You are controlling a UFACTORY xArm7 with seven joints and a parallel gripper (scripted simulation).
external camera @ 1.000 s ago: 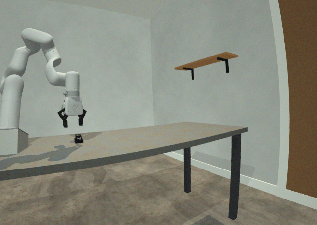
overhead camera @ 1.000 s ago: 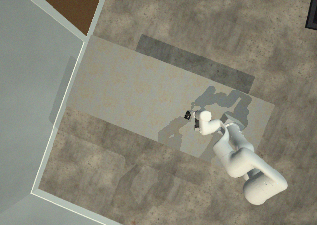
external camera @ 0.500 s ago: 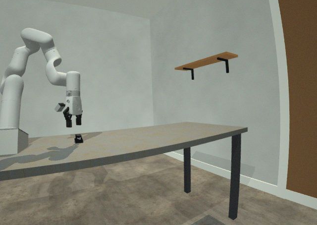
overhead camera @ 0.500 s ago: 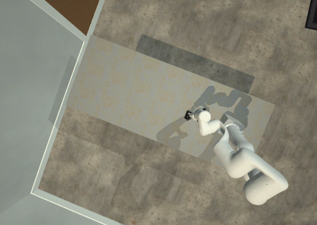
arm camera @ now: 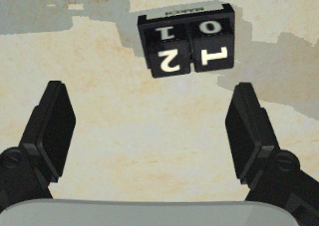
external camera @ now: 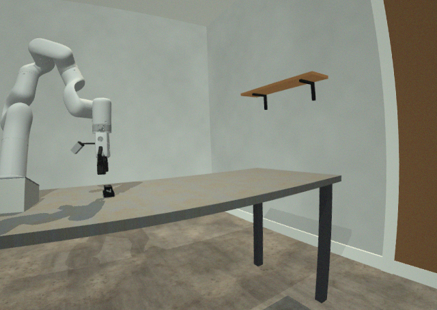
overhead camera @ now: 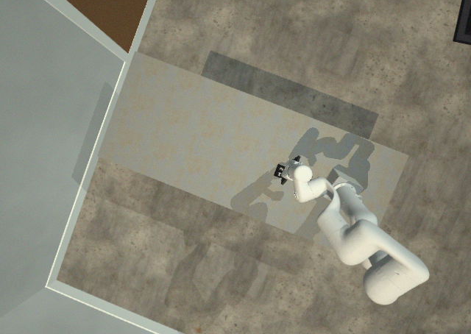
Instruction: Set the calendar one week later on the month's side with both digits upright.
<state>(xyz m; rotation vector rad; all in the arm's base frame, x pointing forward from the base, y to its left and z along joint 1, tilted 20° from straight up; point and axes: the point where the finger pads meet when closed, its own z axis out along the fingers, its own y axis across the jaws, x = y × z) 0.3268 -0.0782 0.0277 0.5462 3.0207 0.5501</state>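
Right now the black calendar tray is 100 mm below my hand, 20 mm to the left of it and 20 mm ahead of it.
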